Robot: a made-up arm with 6 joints. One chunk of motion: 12 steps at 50 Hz.
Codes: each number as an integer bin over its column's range. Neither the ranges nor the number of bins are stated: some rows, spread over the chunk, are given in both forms.
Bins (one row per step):
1: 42 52 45 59 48 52
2: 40 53 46 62 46 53
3: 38 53 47 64 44 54
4: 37 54 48 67 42 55
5: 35 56 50 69 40 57
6: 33 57 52 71 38 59
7: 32 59 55 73 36 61
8: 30 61 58 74 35 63
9: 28 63 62 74 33 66
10: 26 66 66 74 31 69
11: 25 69 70 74 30 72
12: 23 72 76 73 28 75
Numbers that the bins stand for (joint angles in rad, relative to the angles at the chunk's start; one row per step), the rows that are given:
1: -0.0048 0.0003 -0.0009 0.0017 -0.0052 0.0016
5: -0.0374 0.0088 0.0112 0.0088 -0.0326 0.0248
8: -0.0606 0.0194 0.0306 0.0123 -0.0498 0.0527
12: -0.0931 0.0427 0.0742 0.0116 -0.0738 0.1085
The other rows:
2: -0.0141 0.0024 0.0015 0.0038 -0.0120 0.0063
3: -0.0234 0.0024 0.0039 0.0053 -0.0189 0.0109
4: -0.0281 0.0045 0.0064 0.0074 -0.0258 0.0156
6: -0.0467 0.0109 0.0161 0.0102 -0.0395 0.0341
7: -0.0513 0.0152 0.0233 0.0116 -0.0464 0.0434
9: -0.0699 0.0236 0.0403 0.0123 -0.0567 0.0667
10: -0.0792 0.0300 0.0500 0.0123 -0.0635 0.0806
11: -0.0838 0.0364 0.0597 0.0123 -0.0670 0.0945

